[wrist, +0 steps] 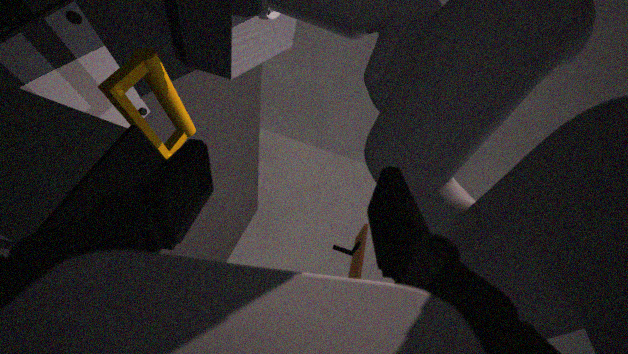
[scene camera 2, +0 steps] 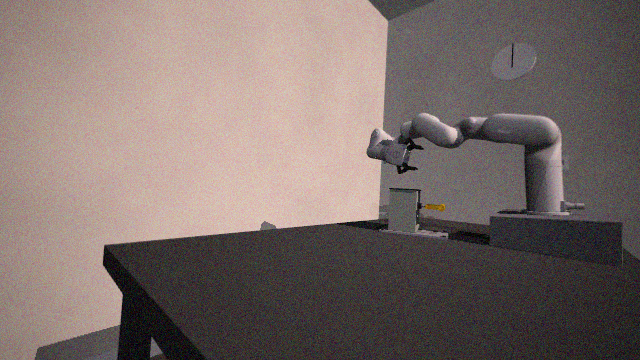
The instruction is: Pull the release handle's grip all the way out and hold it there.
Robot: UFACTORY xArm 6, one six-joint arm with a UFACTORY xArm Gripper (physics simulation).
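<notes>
The release handle's yellow grip (scene camera 2: 435,207) (wrist: 174,102) is a rectangular loop. In the scene view it sticks out to the right from a grey upright box (scene camera 2: 403,210), joined by a short dark stem. My gripper (scene camera 2: 419,158) (wrist: 293,177) is open and empty, with its fingers wide apart. In the scene view it is above the box and the grip, fingers pointing right. In the wrist view the grip shows at the upper left, just beyond the tip of the left finger, outside the gap between the fingers. Contact does not show. Part of the stem is hidden.
The box stands on a light baseplate (scene camera 2: 435,234) on the dark table (scene camera 2: 320,280). My arm's base stands on a grey block (scene camera 2: 555,240) to the right. My arm (scene camera 2: 520,127) reaches over from there. A brown upright strip (wrist: 357,257) shows beyond the fingers.
</notes>
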